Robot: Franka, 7 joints.
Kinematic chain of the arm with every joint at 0, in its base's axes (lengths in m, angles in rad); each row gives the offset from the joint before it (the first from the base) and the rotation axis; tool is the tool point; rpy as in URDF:
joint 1: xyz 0 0 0.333 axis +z
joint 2: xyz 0 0 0 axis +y
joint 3: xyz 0 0 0.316 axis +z
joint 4: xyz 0.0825 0 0 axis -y
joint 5: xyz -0.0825 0 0.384 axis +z
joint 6: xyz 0 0 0 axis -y
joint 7: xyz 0.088 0 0 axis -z
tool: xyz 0 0 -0.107 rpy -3.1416 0 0
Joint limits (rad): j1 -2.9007..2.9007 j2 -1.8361..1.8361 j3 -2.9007..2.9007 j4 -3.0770..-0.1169 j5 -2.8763..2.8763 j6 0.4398..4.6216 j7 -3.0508..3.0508
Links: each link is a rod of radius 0.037 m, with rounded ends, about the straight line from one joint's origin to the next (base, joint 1, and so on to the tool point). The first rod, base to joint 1, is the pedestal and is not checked.
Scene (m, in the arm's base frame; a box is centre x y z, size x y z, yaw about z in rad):
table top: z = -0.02
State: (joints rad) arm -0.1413 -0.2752 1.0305 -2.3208 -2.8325 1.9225 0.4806
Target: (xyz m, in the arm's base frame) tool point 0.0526 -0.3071 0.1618
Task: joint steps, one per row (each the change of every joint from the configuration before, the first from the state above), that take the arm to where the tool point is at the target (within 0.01 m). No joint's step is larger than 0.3 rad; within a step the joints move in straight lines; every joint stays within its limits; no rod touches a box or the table.
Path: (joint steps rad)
1: -0.2642 0.0890 -0.2738 -0.1580 0.0658 -0.0164 0.0000
2: -0.2642 0.0890 -0.2738 -0.1580 0.0657 -0.0164 0.0000
3: -0.2642 0.0891 -0.2739 -0.1579 0.0658 -0.0163 0.0000
4: -0.2642 0.0890 -0.2738 -0.1580 0.0658 -0.0164 0.0000

